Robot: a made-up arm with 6 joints. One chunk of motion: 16 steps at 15 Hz.
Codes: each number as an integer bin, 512 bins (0 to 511) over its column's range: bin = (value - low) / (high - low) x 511, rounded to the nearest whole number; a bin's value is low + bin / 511 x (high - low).
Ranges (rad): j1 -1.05..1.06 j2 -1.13..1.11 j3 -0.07..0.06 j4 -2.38..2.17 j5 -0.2..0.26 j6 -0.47..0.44
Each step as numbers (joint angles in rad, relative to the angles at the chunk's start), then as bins.
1 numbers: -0.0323 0.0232 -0.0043 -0.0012 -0.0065 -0.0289
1 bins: 246 263 258 267 215 248
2 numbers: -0.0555 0.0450 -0.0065 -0.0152 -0.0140 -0.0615
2 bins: 241 268 250 266 207 229
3 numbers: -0.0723 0.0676 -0.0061 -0.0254 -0.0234 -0.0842
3 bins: 237 273 251 264 196 217
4 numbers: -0.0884 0.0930 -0.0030 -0.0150 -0.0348 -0.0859
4 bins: 233 279 263 266 184 216
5 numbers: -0.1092 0.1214 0.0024 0.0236 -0.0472 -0.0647
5 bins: 228 285 285 270 170 228
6 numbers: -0.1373 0.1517 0.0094 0.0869 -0.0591 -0.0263
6 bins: 221 292 312 277 157 249
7 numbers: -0.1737 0.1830 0.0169 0.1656 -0.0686 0.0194
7 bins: 212 300 342 286 146 275
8 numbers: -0.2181 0.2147 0.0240 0.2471 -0.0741 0.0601
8 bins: 201 307 369 295 140 298
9 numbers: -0.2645 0.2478 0.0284 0.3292 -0.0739 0.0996
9 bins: 190 314 387 304 140 320
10 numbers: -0.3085 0.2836 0.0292 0.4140 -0.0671 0.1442
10 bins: 180 322 390 314 148 345
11 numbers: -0.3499 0.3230 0.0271 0.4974 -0.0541 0.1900
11 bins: 170 331 382 323 162 371
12 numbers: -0.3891 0.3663 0.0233 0.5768 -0.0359 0.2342
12 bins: 160 341 367 332 182 395
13 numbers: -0.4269 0.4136 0.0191 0.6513 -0.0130 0.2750
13 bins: 151 352 350 340 208 418
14 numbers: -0.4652 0.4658 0.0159 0.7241 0.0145 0.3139
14 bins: 142 364 338 349 238 440
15 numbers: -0.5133 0.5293 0.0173 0.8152 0.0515 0.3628
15 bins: 130 379 343 359 279 468
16 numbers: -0.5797 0.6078 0.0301 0.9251 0.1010 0.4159
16 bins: 114 396 393 371 334 497
